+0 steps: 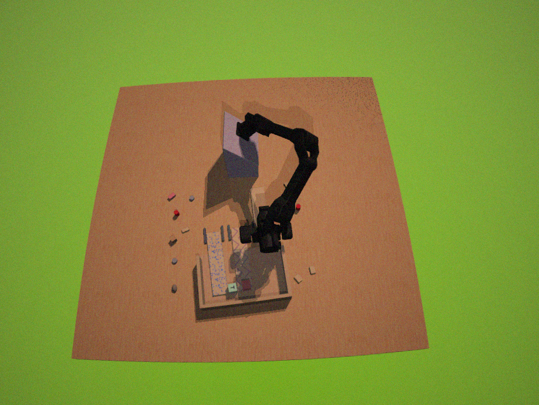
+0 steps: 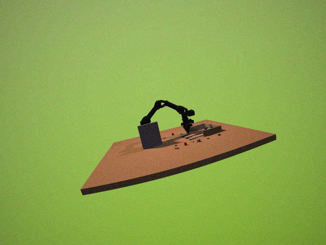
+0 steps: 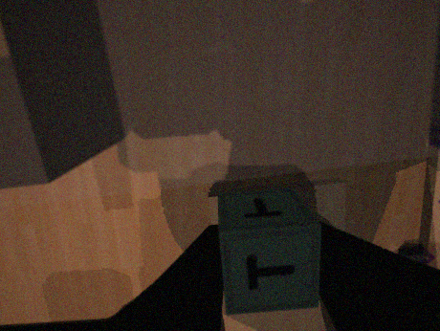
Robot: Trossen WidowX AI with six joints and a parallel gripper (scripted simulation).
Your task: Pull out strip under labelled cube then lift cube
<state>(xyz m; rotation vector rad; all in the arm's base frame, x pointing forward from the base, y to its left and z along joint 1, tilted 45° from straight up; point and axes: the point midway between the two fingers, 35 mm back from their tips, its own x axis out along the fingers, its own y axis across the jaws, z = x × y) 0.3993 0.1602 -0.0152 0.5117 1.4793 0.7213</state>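
The grey strip lies 11 cm behind my gripper tip, 3 cm to the right of it and 1 cm below it. Round my gripper tip: tan block: 25 cm behind, 8 cm to the left, 1 cm below.
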